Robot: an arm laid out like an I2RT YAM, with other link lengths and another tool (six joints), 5 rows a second.
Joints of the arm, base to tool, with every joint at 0 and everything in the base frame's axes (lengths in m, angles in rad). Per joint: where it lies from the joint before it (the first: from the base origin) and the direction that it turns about. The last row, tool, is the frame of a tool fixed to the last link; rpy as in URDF.
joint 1: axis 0 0 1 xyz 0 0 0.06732
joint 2: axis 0 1 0 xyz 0.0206 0.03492 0.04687
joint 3: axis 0 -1 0 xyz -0.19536 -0.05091 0
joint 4: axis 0 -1 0 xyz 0.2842 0.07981 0.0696
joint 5: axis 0 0 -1 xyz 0.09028 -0.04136 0.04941
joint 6: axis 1 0 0 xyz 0.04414 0 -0.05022
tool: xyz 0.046 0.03 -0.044 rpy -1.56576 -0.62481 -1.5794
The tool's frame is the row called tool.
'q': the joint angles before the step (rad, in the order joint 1, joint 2, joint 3, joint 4, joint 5, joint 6). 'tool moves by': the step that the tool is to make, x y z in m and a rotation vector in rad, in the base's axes. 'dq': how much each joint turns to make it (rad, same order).
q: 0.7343, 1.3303, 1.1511, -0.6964, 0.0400, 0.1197
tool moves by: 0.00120, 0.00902, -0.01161, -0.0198, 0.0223, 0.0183
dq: 0.0161, 0.0650, 0.0246, 0.0106, -0.0017, -0.0014
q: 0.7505, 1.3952, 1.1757, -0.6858, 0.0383, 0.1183
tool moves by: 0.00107, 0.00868, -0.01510, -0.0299, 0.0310, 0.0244
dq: 0.0149, 0.0785, 0.0310, 0.0047, -0.0054, -0.0079
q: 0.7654, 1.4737, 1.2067, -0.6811, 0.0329, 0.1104
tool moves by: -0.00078, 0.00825, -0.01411, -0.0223, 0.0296, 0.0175
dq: 0.0161, 0.0671, 0.0242, 0.0061, -0.0047, 0.0016
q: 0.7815, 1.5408, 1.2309, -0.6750, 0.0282, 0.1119
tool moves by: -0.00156, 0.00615, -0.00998, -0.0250, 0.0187, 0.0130
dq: 0.0158, 0.0517, 0.0246, -0.0037, 0.0051, 0.0000
